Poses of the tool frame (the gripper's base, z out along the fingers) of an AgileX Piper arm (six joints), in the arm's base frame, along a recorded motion.
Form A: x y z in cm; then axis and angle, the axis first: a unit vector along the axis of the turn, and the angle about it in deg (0 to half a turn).
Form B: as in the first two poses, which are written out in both.
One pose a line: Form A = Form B
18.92, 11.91, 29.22, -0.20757, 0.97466, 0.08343, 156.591 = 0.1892, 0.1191, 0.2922, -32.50, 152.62, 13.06
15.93, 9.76, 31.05, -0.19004, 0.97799, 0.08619, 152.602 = 0.1593, 0.0976, 0.3105, -29.00, 149.24, 13.15
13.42, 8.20, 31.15, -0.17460, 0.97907, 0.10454, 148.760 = 0.1342, 0.0820, 0.3115, -25.97, 145.65, 15.55
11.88, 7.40, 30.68, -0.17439, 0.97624, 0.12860, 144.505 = 0.1188, 0.0740, 0.3068, -25.20, 141.07, 18.58
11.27, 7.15, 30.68, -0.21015, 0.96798, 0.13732, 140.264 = 0.1127, 0.0715, 0.3068, -29.48, 135.77, 19.26
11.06, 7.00, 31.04, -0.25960, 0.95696, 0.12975, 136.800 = 0.1106, 0.0700, 0.3104, -35.51, 130.91, 17.75
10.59, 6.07, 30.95, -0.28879, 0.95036, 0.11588, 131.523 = 0.1059, 0.0607, 0.3095, -37.98, 124.99, 15.24
